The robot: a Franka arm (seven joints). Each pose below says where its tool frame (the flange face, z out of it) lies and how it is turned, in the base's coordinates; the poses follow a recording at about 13 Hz.
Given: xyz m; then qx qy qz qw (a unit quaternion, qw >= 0).
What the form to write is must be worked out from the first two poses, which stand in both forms.
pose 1, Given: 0.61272 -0.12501 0.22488 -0.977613 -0.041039 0.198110 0.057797
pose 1, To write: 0.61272 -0.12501 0.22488 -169.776 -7.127 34.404
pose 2, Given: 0.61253 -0.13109 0.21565 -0.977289 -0.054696 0.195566 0.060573
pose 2, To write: 0.61253 -0.13109 0.21565 -169.435 -9.483 33.906
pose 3, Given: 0.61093 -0.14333 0.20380 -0.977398 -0.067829 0.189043 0.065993
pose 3, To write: 0.61093 -0.14333 0.20380 -168.903 -11.721 32.668
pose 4, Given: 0.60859 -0.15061 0.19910 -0.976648 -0.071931 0.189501 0.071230
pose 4, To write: 0.60859 -0.15061 0.19910 -168.246 -12.391 32.645
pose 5, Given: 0.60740 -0.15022 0.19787 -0.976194 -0.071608 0.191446 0.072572
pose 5, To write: 0.60740 -0.15022 0.19787 -168.033 -12.326 32.954
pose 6, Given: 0.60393 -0.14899 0.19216 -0.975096 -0.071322 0.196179 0.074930
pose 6, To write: 0.60393 -0.14899 0.19216 -167.608 -12.259 33.721
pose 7, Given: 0.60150 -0.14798 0.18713 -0.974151 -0.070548 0.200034 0.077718
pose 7, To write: 0.60150 -0.14798 0.18713 -167.168 -12.106 34.327
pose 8, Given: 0.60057 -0.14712 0.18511 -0.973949 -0.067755 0.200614 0.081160
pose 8, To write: 0.60057 -0.14712 0.18511 -166.793 -11.603 34.356
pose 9, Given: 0.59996 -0.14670 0.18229 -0.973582 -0.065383 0.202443 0.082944
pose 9, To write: 0.59996 -0.14670 0.18229 -166.554 -11.185 34.633
